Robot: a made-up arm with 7 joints.
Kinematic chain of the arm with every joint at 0, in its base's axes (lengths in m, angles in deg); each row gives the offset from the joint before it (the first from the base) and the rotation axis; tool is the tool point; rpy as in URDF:
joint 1: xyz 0 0 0.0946 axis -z
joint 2: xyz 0 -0.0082 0.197 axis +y
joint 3: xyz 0 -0.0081 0.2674 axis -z
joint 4: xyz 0 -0.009 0.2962 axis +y
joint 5: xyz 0 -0.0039 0.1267 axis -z
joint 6: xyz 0 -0.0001 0.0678 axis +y
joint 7: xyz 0 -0.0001 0.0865 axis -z
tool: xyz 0 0 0 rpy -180 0 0
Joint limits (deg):
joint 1: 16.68..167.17
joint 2: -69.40..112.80
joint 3: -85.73..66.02
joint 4: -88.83..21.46
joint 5: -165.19..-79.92
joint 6: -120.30..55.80
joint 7: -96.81..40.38
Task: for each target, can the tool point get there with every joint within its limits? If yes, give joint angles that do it. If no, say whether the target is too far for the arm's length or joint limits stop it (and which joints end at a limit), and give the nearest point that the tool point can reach.
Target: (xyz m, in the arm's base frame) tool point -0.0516 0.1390 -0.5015
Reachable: no: joint limits stop it (at a limit: joint 1, joint 2, joint 3, joint 4, joint 5) | nearest point -0.5105 0.0927 0.0007 | short by 0.682 m
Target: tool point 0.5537 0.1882 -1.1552
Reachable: no: too far | nearest point 0.6275 -0.1567 -0.1423 | short by 1.073 m
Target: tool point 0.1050 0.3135 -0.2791
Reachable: no: joint limits stop it (at a limit: joint 2, joint 4, joint 5) | nearest point 0.1800 0.5373 0.2310 | short by 0.562 m
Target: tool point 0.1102 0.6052 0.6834
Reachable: yes | joints 101.18 -37.27 10.57 -64.08 -88.65 -17.79 -69.48
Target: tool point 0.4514 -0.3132 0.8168
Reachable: yes | joints 35.11 57.50 40.23 -47.64 -126.34 -76.05 -8.84
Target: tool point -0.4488 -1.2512 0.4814
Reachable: no: too far | nearest point -0.2825 -0.7875 0.4111 | short by 0.498 m
